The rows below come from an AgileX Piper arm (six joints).
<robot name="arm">
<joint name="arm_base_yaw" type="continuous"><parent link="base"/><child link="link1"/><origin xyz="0 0 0.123" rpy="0 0 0"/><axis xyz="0 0 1"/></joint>
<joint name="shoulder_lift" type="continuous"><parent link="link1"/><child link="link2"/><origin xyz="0 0 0" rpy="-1.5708 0 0"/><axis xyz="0 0 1"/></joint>
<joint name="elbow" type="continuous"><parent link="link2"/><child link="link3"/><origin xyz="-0.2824 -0.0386 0" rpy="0 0 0"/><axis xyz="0 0 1"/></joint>
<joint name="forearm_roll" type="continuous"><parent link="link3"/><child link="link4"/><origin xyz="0.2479 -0.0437 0" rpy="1.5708 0 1.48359"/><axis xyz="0 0 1"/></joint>
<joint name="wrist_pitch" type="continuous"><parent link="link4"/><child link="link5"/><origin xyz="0 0 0" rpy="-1.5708 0 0"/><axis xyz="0 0 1"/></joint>
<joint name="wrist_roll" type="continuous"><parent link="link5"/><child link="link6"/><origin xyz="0 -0.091 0" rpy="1.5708 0 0"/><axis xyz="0 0 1"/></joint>
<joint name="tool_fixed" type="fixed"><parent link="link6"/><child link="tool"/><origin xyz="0 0 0" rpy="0 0 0"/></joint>
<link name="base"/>
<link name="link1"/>
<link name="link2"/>
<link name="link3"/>
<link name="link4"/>
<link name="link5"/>
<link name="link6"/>
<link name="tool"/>
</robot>
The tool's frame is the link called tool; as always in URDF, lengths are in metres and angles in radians. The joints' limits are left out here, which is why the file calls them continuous.
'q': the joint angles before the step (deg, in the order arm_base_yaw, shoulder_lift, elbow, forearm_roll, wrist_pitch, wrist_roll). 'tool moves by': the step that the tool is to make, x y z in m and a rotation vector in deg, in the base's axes. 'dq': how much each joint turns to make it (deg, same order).
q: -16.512 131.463 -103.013 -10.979 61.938 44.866
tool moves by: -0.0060 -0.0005 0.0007 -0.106 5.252 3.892
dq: -0.001 0.195 -0.525 -1.099 4.641 -4.386
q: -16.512 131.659 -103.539 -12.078 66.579 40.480
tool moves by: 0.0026 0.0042 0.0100 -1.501 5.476 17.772
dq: 1.161 0.000 -2.143 -2.816 3.475 -16.700
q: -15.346 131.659 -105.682 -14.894 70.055 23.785
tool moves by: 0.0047 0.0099 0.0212 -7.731 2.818 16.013
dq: 2.834 -2.080 -0.153 -8.506 -0.235 -10.739
